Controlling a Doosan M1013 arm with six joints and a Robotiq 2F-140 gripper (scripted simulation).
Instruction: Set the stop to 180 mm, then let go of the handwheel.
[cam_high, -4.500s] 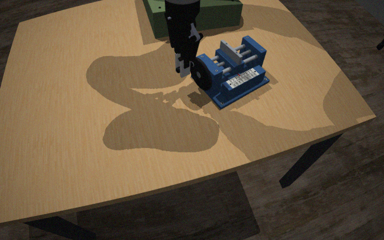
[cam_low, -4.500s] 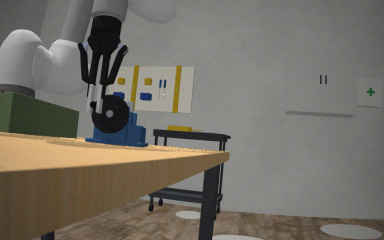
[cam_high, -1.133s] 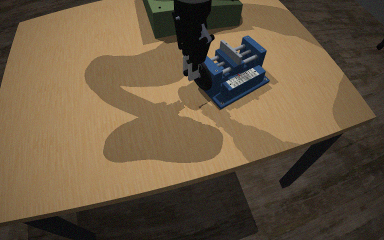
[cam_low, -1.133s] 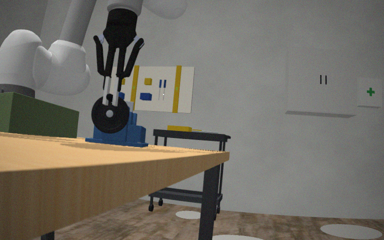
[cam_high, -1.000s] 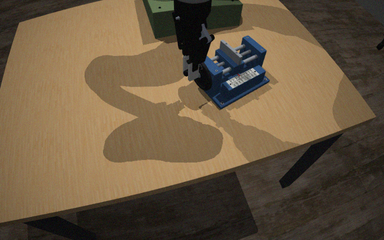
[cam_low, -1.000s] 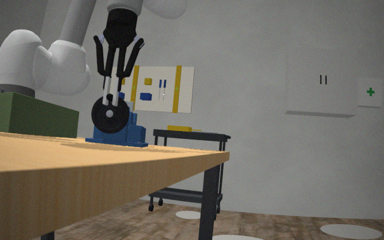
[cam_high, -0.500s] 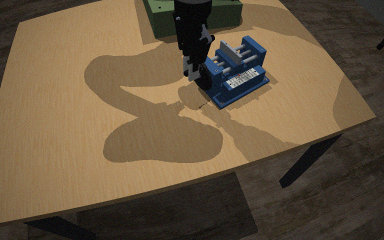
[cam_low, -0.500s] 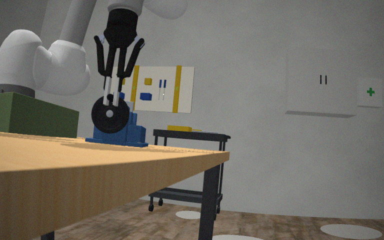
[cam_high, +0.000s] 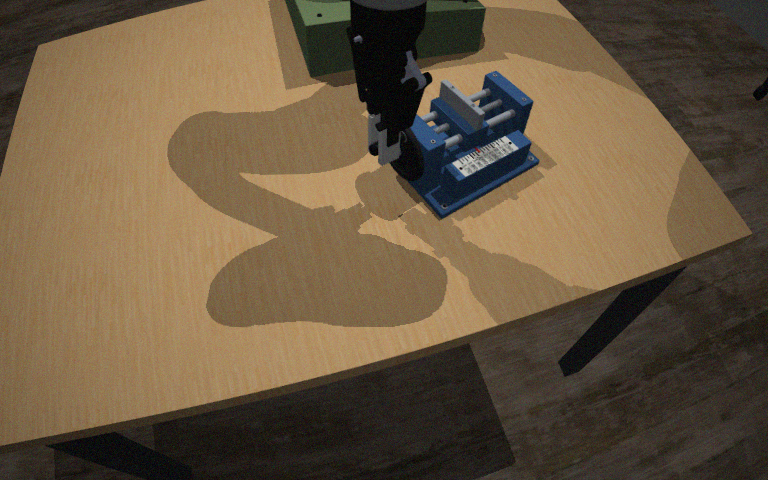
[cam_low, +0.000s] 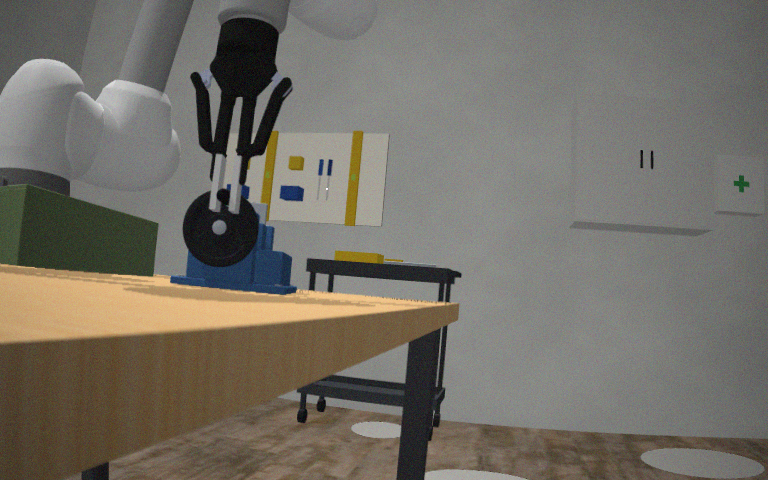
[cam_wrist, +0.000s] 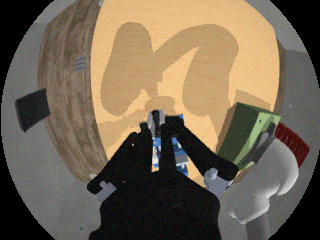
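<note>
The stop plate lies 130 mm to the left of my hand, 30 mm below it and 30 mm behind it. From my hand the other things lie so: handwheel (20 mm to the left, 20 mm below, 10 mm behind).
</note>
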